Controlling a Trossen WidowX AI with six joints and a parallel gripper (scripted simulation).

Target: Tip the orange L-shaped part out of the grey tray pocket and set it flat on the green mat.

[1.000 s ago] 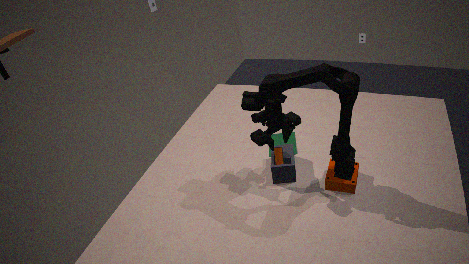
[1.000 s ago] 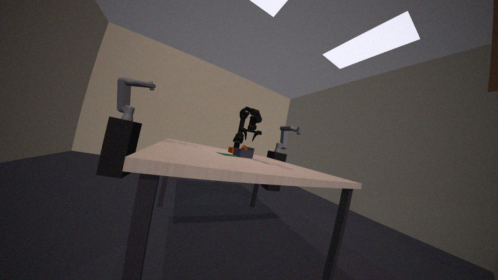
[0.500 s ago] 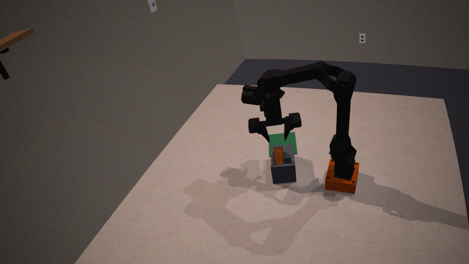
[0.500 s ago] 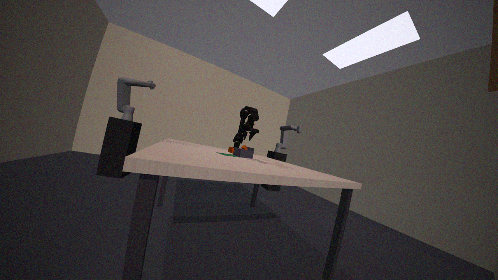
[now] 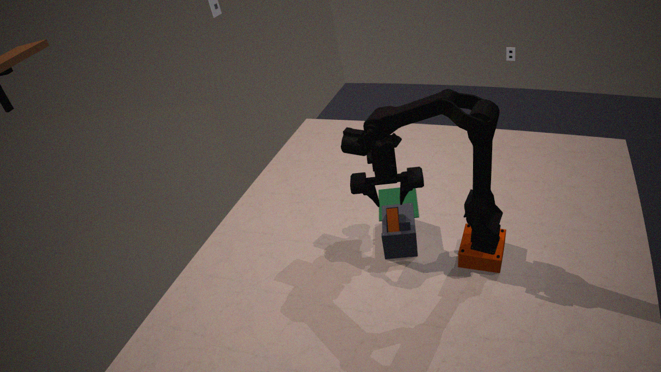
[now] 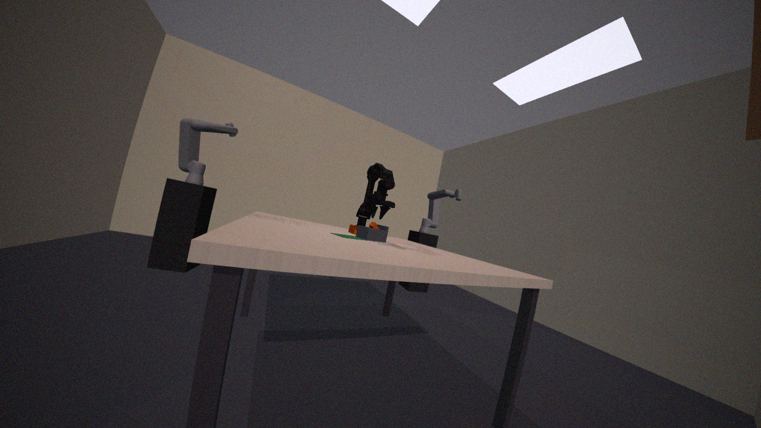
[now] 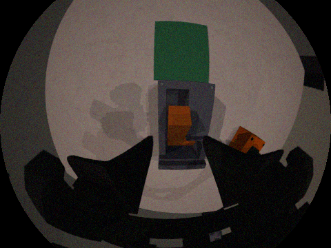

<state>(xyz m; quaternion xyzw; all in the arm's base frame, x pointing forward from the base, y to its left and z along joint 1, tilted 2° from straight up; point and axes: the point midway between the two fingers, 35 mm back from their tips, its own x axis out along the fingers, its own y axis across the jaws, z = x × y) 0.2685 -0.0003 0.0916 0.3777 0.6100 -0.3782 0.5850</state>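
Right now the orange L-shaped part is 80 mm below my gripper tip, 30 mm behind it and 20 mm to the left of it. The rest, counted from my gripper tip: green mat 140 mm to the right, 130 mm below, 50 mm ahead.
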